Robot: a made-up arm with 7 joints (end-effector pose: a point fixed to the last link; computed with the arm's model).
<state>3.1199 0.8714 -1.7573 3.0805 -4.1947 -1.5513 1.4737</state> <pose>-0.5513 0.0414 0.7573 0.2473 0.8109 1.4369</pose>
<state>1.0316 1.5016 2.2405 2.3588 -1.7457 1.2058 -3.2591</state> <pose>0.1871 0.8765 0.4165 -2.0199 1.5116 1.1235</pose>
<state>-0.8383 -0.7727 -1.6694 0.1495 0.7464 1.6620 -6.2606</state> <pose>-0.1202 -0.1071 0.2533 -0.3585 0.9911 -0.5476</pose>
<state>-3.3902 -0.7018 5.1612 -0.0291 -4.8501 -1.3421 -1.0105</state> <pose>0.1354 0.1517 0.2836 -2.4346 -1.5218 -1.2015</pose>
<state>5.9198 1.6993 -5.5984 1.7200 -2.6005 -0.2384 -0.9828</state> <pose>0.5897 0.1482 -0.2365 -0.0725 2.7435 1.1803</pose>
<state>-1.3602 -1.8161 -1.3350 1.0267 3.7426 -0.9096 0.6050</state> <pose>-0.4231 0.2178 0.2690 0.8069 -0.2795 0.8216</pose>
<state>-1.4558 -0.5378 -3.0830 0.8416 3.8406 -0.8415 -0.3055</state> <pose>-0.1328 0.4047 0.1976 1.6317 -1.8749 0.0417</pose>
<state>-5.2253 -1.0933 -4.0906 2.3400 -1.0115 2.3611 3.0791</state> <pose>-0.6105 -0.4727 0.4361 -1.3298 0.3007 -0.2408</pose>
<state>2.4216 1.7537 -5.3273 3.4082 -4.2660 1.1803 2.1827</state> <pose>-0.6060 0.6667 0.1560 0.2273 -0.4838 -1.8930</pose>
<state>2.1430 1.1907 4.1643 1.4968 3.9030 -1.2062 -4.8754</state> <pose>0.1303 0.5177 0.5116 1.2476 1.9176 0.4755</pose>
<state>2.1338 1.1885 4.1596 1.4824 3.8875 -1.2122 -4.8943</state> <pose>0.1371 0.5095 0.5124 1.2564 1.9123 0.4396</pose>
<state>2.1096 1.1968 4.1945 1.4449 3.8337 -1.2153 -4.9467</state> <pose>0.1555 0.4998 0.4933 1.2384 1.9241 0.2971</pose>
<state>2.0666 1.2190 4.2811 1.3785 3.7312 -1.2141 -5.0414</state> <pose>0.1861 0.4859 0.4485 1.1768 1.9582 0.0150</pose>
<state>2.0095 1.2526 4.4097 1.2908 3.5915 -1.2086 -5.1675</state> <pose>0.2202 0.4637 0.3848 1.0628 2.0059 -0.3805</pose>
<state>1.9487 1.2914 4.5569 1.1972 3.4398 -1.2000 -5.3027</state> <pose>0.2475 0.4337 0.3163 0.9026 2.0506 -0.8209</pose>
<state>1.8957 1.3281 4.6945 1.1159 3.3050 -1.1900 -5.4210</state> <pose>0.2632 0.4030 0.2576 0.7239 2.0775 -1.2195</pose>
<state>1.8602 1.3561 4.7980 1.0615 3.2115 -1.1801 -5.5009</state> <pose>0.2694 0.3808 0.2167 0.5709 2.0851 -1.4994</pose>
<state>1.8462 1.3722 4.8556 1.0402 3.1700 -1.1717 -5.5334</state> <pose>0.2702 0.3722 0.1943 0.4804 2.0836 -1.6262</pose>
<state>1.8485 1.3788 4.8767 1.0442 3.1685 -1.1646 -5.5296</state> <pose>0.2688 0.3749 0.1850 0.4488 2.0818 -1.6344</pose>
